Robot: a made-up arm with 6 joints.
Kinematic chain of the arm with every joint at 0, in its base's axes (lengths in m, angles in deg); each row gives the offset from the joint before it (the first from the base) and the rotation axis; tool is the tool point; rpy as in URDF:
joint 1: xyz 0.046 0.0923 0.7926 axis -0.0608 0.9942 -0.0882
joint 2: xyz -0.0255 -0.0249 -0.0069 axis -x
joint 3: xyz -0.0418 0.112 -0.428 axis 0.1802 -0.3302 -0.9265
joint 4: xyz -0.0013 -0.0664 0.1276 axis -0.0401 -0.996 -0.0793
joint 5: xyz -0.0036 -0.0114 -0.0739 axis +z
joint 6: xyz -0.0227 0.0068 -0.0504 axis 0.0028 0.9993 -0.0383
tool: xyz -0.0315 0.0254 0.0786 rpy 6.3 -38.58 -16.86
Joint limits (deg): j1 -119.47..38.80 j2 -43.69..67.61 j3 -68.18..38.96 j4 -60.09..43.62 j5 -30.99..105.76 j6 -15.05..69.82
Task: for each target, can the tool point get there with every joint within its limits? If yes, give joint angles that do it. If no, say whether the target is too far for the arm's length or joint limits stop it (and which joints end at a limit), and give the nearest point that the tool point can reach.
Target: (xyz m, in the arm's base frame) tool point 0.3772 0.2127 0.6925
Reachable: yes | joints -96.55 -3.18 17.89 -48.00 33.12 46.37
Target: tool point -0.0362 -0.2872 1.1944
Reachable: no: joint limits stop it (at a limit: joint 1, joint 2, joint 4, joint 5, joint 6) | nearest point 0.2262 -0.2055 0.9883 | short by 0.344 m
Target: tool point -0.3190 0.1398 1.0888
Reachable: no: joint limits stop it (at a limit: joint 1, joint 2, joint 4, joint 6) | nearest point -0.2331 0.3307 0.7873 | short by 0.367 m
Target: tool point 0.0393 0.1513 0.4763
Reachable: yes | joints -14.39 -4.83 -29.62 -44.95 81.47 56.37
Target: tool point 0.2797 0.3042 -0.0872
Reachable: no: too far | nearest point 0.1616 0.1825 0.3617 | short by 0.480 m
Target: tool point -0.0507 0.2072 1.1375
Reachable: no: joint limits stop it (at a limit: joint 1, joint 2, joint 3, joint 4, joint 6) | nearest point 0.1404 0.3199 0.9262 | short by 0.306 m
